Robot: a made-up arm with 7 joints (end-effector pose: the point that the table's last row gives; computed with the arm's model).
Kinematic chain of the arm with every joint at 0, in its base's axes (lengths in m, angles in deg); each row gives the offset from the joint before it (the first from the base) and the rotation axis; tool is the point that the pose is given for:
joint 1: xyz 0 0 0.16 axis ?
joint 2: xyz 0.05 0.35 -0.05 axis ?
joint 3: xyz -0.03 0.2 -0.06 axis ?
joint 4: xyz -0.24 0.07 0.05 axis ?
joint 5: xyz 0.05 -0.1 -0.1 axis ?
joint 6: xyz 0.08 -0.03 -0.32 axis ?
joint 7: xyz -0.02 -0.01 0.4 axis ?
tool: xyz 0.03 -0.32 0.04
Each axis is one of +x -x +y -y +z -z.
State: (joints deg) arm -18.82 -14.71 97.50 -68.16 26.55 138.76 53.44
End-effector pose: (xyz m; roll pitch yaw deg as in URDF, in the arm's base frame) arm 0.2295 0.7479 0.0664 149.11 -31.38 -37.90
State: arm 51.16 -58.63 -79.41 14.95 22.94 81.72 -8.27
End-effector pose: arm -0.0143 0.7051 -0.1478 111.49 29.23 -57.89
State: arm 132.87 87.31 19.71 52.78 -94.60 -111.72 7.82
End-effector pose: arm 0.5220 0.6682 0.3507 -139.03 -4.80 -58.65
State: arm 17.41 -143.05 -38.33 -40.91 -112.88 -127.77 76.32
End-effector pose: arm -0.3572 0.6327 0.2235 44.00 34.09 -140.43
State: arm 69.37 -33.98 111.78 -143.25 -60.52 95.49 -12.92
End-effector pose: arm -0.3506 0.6670 0.6195 -78.55 24.59 147.07
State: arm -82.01 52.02 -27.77 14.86 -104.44 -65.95 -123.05
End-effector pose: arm -0.5677 0.3503 0.2798 26.82 39.61 -90.73
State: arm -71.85 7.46 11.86 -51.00 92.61 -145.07 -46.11
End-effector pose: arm -0.0524 0.8247 0.1701 -176.16 -2.36 -54.97
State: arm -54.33 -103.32 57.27 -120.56 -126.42 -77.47 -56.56
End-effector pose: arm -0.0670 -0.0582 0.2950 60.53 48.75 -14.43
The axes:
joint 1: -y
joint 2: -x
joint 3: +y
joint 4: -x
joint 5: +y
joint 6: -z
joint 7: -z

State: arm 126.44 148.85 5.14 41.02 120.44 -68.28 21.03
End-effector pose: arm -0.0045 0.5455 -0.1441 60.69 47.89 -115.50
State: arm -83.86 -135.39 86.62 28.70 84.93 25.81 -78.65
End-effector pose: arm -0.1813 0.5085 0.2970 -99.54 -69.97 -39.27
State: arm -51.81 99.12 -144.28 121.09 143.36 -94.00 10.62
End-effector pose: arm 0.1537 -0.2945 0.0974 -1.65 8.25 44.26
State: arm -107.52 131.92 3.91 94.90 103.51 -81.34 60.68
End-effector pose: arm -0.2942 0.7238 0.3272 -171.29 2.06 25.71
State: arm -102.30 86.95 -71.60 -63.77 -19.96 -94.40 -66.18
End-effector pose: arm -0.2770 0.3087 0.4436 -68.49 -31.31 -116.05
